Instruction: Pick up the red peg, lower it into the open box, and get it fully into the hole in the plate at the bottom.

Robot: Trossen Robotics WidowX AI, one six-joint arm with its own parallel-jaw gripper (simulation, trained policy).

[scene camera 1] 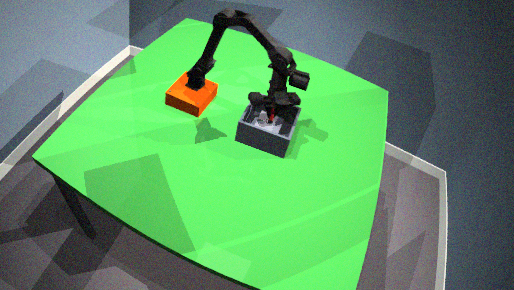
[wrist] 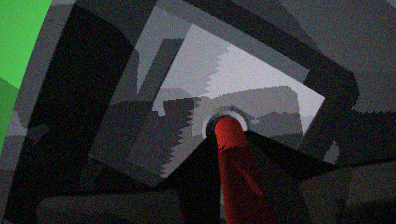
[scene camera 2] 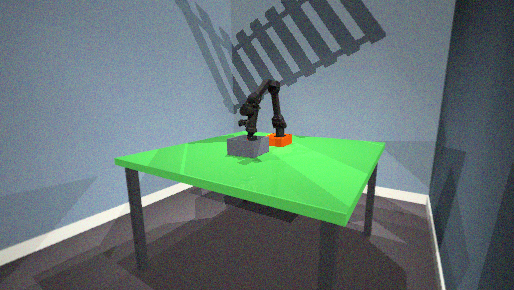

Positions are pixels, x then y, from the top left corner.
Scene:
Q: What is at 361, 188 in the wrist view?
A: My gripper.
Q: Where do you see a grey box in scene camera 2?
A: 239, 145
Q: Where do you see a light grey plate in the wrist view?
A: At 209, 77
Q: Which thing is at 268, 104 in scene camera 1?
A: My gripper.

